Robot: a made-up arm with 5 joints.
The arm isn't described. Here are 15 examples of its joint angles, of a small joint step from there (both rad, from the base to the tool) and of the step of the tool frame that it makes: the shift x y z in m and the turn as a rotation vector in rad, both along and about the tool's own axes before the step.
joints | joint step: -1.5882 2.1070 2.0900 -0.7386 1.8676 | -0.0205 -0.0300 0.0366 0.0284 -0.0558
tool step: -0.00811 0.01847 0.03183 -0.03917 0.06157 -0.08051
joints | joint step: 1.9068 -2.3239 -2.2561 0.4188 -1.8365 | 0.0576 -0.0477 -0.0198 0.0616 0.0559
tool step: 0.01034 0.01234 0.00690 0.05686 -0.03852 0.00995
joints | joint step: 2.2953 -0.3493 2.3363 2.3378 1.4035 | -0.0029 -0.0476 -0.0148 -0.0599 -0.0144
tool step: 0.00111 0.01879 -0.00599 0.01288 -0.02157 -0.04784
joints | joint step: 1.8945 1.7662 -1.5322 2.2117 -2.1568 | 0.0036 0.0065 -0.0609 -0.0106 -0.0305
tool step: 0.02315 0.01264 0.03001 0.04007 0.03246 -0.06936
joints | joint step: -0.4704 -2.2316 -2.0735 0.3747 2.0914 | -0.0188 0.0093 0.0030 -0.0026 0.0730
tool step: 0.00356 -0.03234 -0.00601 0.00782 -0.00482 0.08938
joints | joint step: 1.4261 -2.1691 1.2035 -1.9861 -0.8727 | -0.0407 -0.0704 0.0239 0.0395 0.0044
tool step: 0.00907 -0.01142 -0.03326 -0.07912 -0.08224 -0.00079
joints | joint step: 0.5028 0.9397 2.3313 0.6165 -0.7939 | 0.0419 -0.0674 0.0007 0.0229 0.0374
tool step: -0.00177 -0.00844 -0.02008 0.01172 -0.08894 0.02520
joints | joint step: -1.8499 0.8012 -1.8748 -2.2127 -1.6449 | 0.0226 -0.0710 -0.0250 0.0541 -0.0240
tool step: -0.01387 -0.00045 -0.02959 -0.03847 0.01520 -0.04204
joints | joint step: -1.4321 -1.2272 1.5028 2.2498 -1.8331 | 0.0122 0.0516 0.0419 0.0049 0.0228
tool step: -0.00255 -0.00189 -0.00242 -0.05578 0.03365 0.05104
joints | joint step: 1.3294 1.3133 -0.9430 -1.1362 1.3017 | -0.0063 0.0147 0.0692 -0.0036 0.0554
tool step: -0.00497 -0.04208 0.00930 -0.07224 -0.01054 0.03312
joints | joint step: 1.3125 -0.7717 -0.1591 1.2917 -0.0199 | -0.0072 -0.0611 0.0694 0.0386 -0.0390
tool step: 0.01577 0.00008 0.00956 -0.02905 0.07638 0.00253
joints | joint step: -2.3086 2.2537 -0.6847 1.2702 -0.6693 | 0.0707 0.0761 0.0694 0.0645 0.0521
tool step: 0.01964 0.00804 -0.03903 -0.05393 -0.05028 -0.03787
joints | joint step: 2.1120 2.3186 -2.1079 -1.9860 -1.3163 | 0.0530 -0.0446 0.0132 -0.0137 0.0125
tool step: -0.02350 -0.02978 -0.00515 -0.03540 0.04501 0.04991
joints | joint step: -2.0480 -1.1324 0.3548 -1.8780 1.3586 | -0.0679 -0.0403 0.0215 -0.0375 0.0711
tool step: -0.00997 0.00765 -0.02080 0.03144 -0.04400 0.01311
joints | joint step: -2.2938 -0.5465 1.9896 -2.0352 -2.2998 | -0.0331 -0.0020 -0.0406 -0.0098 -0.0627
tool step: 0.03274 0.03829 -0.02074 -0.02702 -0.02986 -0.11139
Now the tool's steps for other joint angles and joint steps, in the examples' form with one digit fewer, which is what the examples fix.
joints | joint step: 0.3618 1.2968 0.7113 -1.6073 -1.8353 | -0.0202 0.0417 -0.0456 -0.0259 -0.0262
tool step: -0.0078 -0.0135 0.0066 -0.0418 0.0466 0.0015
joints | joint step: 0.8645 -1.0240 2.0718 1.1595 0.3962 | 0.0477 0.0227 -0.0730 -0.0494 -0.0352
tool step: -0.0108 0.0112 0.0003 0.0624 -0.0622 -0.0327
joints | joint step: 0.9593 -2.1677 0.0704 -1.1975 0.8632 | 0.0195 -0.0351 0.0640 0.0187 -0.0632
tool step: 0.0207 0.0211 0.0009 -0.0523 -0.0327 -0.1265
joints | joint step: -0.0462 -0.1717 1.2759 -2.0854 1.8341 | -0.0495 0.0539 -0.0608 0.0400 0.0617
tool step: 0.0041 0.0236 -0.0365 0.0362 -0.0389 0.0038
